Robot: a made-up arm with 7 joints. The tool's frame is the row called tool.
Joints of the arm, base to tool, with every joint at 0 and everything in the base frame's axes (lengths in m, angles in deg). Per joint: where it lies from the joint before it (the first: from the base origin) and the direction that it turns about. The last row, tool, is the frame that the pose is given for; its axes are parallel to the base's.
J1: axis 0 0.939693 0.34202 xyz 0 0 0
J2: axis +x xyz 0 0 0
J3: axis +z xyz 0 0 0
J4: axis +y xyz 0.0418 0 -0.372
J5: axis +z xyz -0.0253 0 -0.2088
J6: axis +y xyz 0 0 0
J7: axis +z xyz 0 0 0
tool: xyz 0 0 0
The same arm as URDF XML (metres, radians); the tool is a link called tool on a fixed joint. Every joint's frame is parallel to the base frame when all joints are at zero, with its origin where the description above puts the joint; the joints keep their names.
<robot name="arm">
<joint name="tool_joint" type="fixed"><parent link="link7"/><child link="tool"/><origin xyz="0 0 0"/></joint>
<joint name="J7" type="continuous"><parent link="link6"/><child link="link7"/><origin xyz="0 0 0"/><axis xyz="0 0 1"/></joint>
<joint name="J6" type="continuous"><parent link="link5"/><child link="link6"/><origin xyz="0 0 0"/><axis xyz="0 1 0"/></joint>
<joint name="J5" type="continuous"><parent link="link4"/><child link="link5"/><origin xyz="-0.0253 0 -0.2088"/><axis xyz="0 0 1"/></joint>
<joint name="J4" type="continuous"><parent link="link3"/><child link="link4"/><origin xyz="0.0418 0 -0.372"/><axis xyz="0 1 0"/></joint>
<joint name="J3" type="continuous"><parent link="link2"/><child link="link3"/><origin xyz="0 0 0"/><axis xyz="0 0 1"/></joint>
<joint name="J2" type="continuous"><parent link="link1"/><child link="link2"/><origin xyz="0 0 0"/><axis xyz="1 0 0"/></joint>
<joint name="J1" type="continuous"><parent link="base"/><child link="link1"/><origin xyz="0 0 0"/><axis xyz="0 0.9397 0.342"/></joint>
<link name="base"/>
<link name="link1"/>
<link name="link2"/>
<link name="link3"/>
<link name="link4"/>
<link name="link5"/>
<link name="link6"/>
<link name="link7"/>
<link name="tool"/>
</robot>

